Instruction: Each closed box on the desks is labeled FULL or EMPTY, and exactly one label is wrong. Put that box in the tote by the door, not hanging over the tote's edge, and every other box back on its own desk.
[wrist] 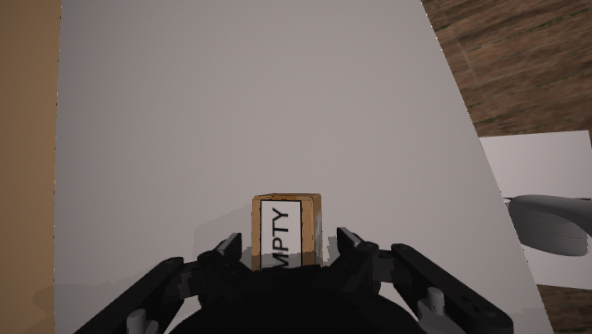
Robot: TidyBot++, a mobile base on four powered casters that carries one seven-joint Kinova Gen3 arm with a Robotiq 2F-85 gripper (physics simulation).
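Frame: origin at the arm's base, x left, y back, z up, level; millimetres.
Seen in the pictures: gripper, between the fingertips: (290, 240).
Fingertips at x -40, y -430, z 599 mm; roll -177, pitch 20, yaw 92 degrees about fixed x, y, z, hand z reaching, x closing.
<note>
A point is followed by its place in that frame.
A small brown closed box (306, 232) {x -50, y -413, z 603 mm} stands on a grey desk (250, 100) {x -207, y -503, z 553 mm}, at the lower middle of the wrist view. Its upper face bears a white label with black letters; "MPTY" shows and the rest is hidden behind the gripper's body. My gripper (290, 240) {x -40, y -430, z 599 mm} is open, with one fingertip on the left and one on the right of the box, a gap on each side. The near end of the box is hidden by the gripper. The tote and the other boxes do not show.
A tan surface (27, 150) {x -174, y -1098, z 579 mm} runs along the desk's left side. Beyond the desk's slanting right edge are a brown wooden floor (520, 65) {x -714, y 564, z -397 mm}, a pale flat panel (545, 160) and a grey rounded object (550, 225), partly cut off at the right.
</note>
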